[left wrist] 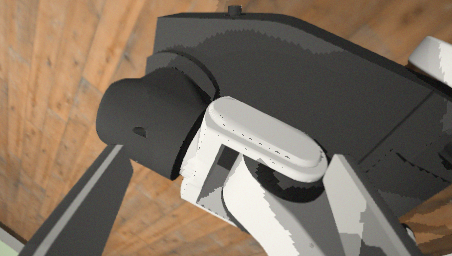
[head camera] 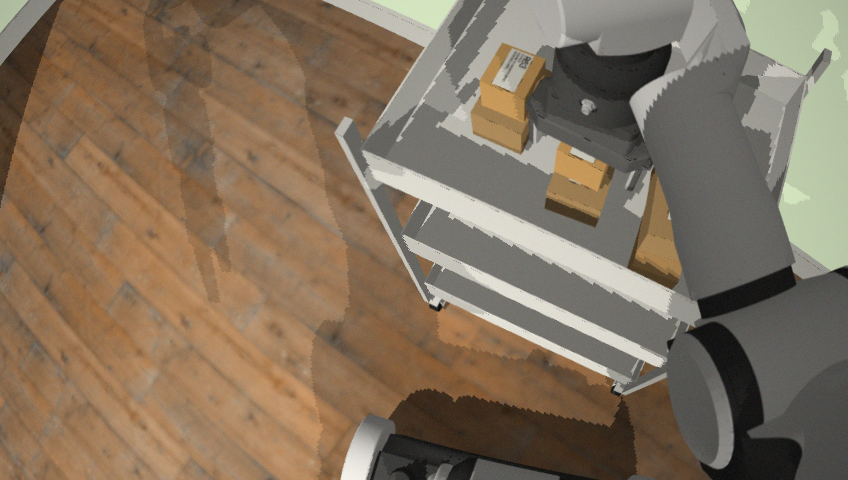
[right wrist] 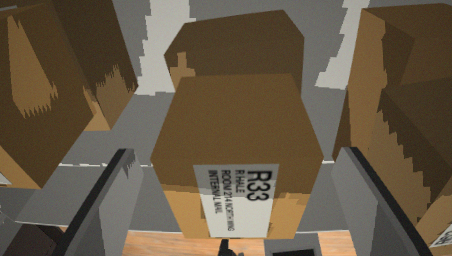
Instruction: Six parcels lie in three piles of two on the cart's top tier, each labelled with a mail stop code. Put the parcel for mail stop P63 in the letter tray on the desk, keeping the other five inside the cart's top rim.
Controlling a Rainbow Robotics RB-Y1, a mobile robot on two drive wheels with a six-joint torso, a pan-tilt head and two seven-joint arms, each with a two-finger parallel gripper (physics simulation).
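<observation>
The upper parcel of the middle pile, labelled R33, sits on a lower parcel whose label is hidden. At the head view's left pile, a parcel labelled R63 rests on another parcel, label hidden. The third pile is partly behind my right arm. My right gripper is open and empty at the middle pile, its fingers appearing on either side of the R33 parcel with gaps. My left gripper is open and empty, away from the parcels. No P63 label, desk or letter tray shows.
The cart has a raised rim around its top tier and two lower tiers. The outer piles stand close beside my right fingers. My robot base stands near the cart. Wooden floor lies at the head view's left.
</observation>
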